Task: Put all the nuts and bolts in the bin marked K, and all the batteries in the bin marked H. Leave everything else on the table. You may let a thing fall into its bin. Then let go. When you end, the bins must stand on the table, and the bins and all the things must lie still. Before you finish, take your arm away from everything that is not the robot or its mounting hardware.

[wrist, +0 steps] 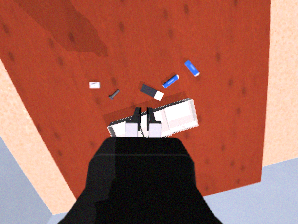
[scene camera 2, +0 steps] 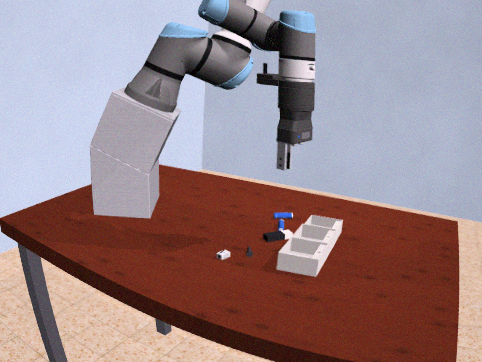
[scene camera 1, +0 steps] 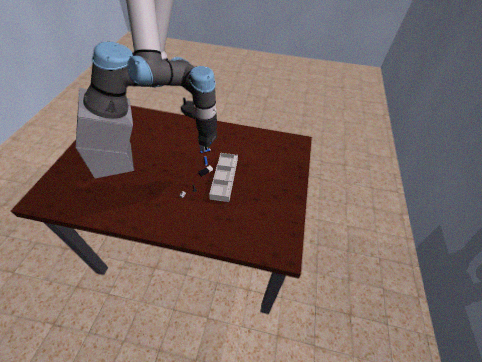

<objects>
white three-compartment bin tray: wrist 180, 115; scene camera 2; scene camera 1
same spot on white three-compartment bin tray: (scene camera 1: 221, 188) = (scene camera 2: 304, 256)
</objects>
